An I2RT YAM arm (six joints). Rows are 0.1 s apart.
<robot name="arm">
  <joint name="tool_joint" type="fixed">
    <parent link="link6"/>
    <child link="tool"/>
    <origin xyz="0 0 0" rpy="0 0 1.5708"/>
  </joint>
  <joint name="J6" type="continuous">
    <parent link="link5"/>
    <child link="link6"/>
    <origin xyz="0.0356 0 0.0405" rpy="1.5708 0 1.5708"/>
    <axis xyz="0 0 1"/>
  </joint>
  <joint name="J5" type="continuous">
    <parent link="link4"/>
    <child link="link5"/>
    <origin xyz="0.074 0.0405 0.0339" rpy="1.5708 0 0"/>
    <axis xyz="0 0 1"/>
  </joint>
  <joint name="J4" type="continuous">
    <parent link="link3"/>
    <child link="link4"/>
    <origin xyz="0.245 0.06 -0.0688"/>
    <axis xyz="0 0 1"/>
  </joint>
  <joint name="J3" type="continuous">
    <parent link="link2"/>
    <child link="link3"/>
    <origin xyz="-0.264 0 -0.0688" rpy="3.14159 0 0"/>
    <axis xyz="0 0 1"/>
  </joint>
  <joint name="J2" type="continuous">
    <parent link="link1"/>
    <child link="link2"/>
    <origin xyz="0.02 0.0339 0.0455" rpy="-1.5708 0 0"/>
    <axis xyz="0 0 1"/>
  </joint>
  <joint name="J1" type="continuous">
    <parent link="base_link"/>
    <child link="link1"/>
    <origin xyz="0 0 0.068"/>
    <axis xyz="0 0 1"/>
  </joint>
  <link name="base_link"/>
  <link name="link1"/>
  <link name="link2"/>
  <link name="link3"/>
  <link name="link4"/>
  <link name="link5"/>
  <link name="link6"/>
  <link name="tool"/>
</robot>
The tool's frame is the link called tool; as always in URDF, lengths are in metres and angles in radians. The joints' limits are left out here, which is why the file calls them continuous.
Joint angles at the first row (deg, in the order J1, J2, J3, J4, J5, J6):
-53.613, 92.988, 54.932, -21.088, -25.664, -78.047
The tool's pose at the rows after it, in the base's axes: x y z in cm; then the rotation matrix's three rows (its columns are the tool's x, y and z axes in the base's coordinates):
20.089 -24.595 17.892; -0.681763 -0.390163 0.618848; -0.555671 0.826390 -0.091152; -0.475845 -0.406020 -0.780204
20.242 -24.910 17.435; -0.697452 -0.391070 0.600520; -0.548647 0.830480 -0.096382; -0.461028 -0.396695 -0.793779
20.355 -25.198 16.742; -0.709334 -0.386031 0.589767; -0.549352 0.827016 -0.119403; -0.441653 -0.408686 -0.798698
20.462 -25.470 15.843; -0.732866 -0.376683 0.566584; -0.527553 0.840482 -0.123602; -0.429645 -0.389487 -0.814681
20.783 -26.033 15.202; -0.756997 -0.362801 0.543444; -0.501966 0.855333 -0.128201; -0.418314 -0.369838 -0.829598
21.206 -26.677 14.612; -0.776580 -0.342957 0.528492; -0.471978 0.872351 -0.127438; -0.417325 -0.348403 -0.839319
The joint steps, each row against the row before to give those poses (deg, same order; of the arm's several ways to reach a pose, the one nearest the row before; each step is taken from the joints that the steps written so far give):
0.001, 0.522, 0.000, -0.885, -0.703, -0.614
-0.001, 1.318, 0.527, 0.000, 1.137, 0.000
0.000, 1.143, -0.527, 2.191, 1.405, -0.001
0.000, 1.753, -0.001, 0.709, 1.318, 0.870
0.001, 2.203, 1.226, 0.001, 1.319, 1.146
-0.001, 2.366, 1.577, 0.001, 0.710, 1.580

